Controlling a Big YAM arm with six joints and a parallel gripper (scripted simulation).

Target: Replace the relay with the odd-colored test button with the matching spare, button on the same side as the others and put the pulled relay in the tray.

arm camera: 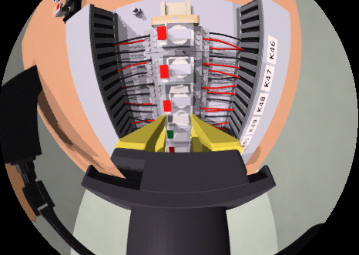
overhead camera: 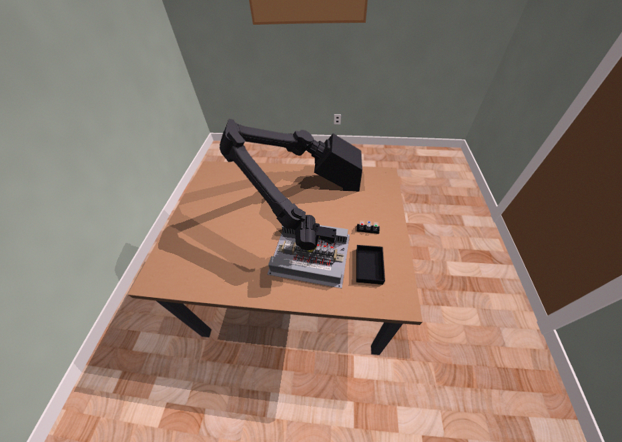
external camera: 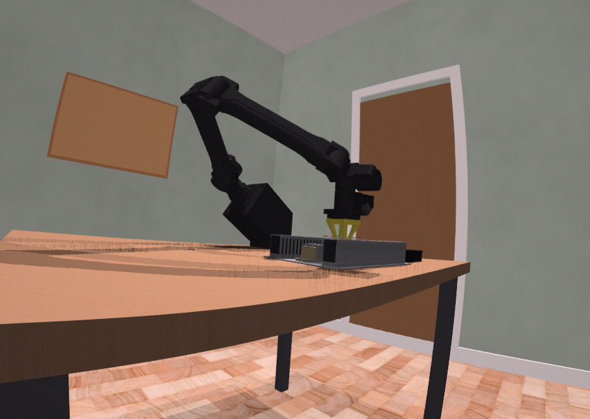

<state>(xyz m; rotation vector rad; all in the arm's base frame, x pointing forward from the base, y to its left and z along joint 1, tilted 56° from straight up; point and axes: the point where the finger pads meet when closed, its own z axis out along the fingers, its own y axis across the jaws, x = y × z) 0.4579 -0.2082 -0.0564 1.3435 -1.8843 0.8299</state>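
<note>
My gripper is now 5 cm above the grey relay panel. The rest, counted from my hand: black tray (7 cm ahead, 25 cm to the left, 3 cm below).
</note>
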